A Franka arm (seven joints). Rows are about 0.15 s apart.
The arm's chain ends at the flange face. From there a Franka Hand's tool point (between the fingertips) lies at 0.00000 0.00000 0.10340 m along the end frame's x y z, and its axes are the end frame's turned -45 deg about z.
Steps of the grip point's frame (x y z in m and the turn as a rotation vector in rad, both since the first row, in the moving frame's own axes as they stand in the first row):
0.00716, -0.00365, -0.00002, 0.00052, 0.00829, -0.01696
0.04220, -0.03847, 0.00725, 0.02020, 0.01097, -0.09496
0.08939, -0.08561, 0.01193, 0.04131, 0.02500, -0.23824
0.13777, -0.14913, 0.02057, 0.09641, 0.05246, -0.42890
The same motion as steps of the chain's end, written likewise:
0.00192, -0.00699, -0.00002, 0.00623, 0.00549, -0.01696
0.00342, -0.05480, 0.00728, 0.02204, -0.00653, -0.09496
0.00443, -0.11908, 0.01205, 0.04689, -0.01153, -0.23824
-0.00263, -0.19301, 0.02118, 0.10527, -0.03108, -0.42890

